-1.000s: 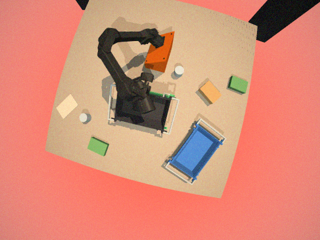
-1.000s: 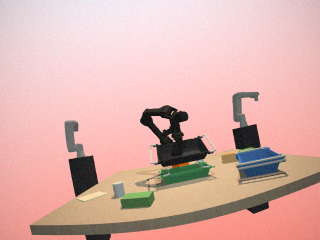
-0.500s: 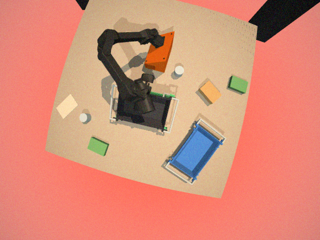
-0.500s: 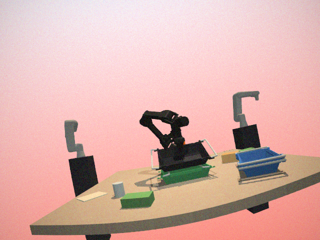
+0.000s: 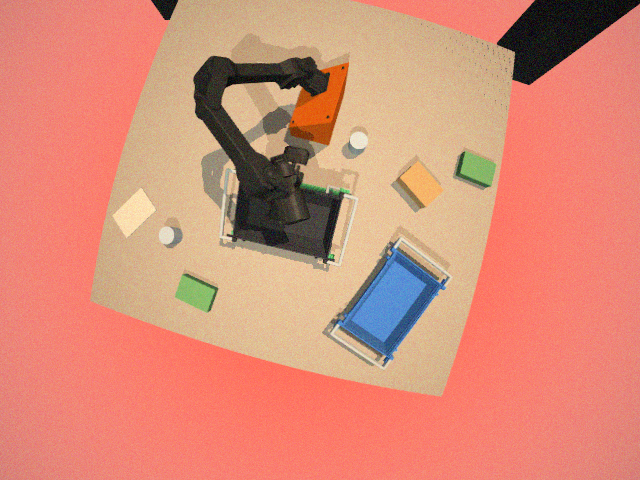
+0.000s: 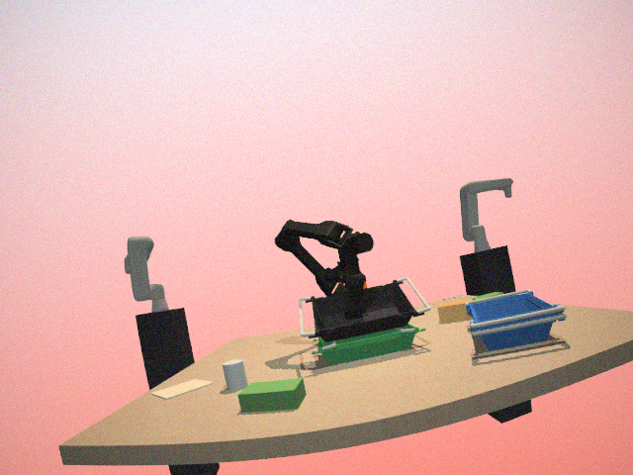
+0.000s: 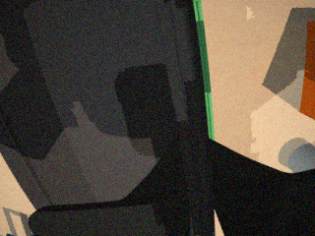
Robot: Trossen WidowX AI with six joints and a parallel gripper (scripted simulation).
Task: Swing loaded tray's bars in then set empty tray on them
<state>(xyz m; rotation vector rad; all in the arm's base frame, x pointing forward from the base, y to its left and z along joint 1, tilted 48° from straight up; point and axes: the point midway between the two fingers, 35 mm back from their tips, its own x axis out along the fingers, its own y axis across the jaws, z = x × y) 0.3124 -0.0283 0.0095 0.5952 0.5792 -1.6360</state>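
Now: gripper tip 80 mm short of the black tray. From my gripper tip the other things lie so: cream card (140 mm ahead, 540 mm to the right, 140 mm below); orange block (100 mm behind, 370 mm to the left, 110 mm below).
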